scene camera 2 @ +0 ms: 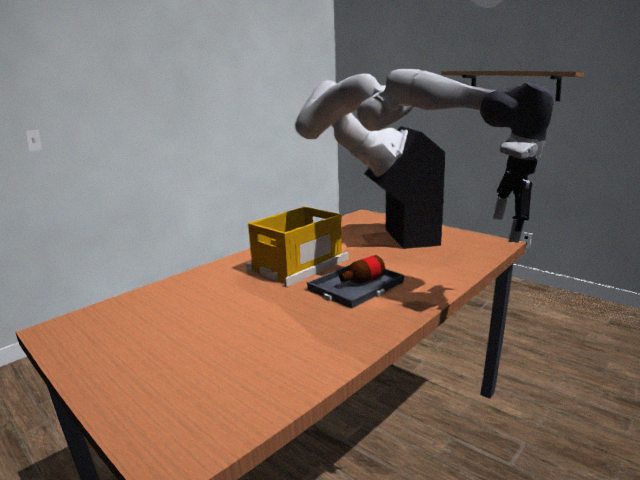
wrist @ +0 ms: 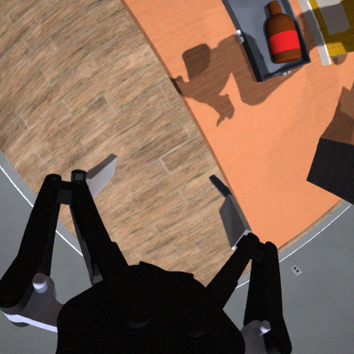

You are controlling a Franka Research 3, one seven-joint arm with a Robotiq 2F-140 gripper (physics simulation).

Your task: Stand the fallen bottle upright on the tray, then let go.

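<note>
A brown bottle with a red label lies on its side in the dark grey tray. In the scene view its neck points to the left; in the wrist view its neck points to the top of the frame. My gripper is open, with nothing between its fingers. It hangs high and well to the right of the tray in the scene view, over or near the table's edge. In the wrist view the floor shows between its fingers, and the tray is cut off by the top of the frame.
A yellow crate stands beside the tray, with a white strip along its base. The black robot base stands at the back of the wooden table. A wall shelf is behind the arm.
</note>
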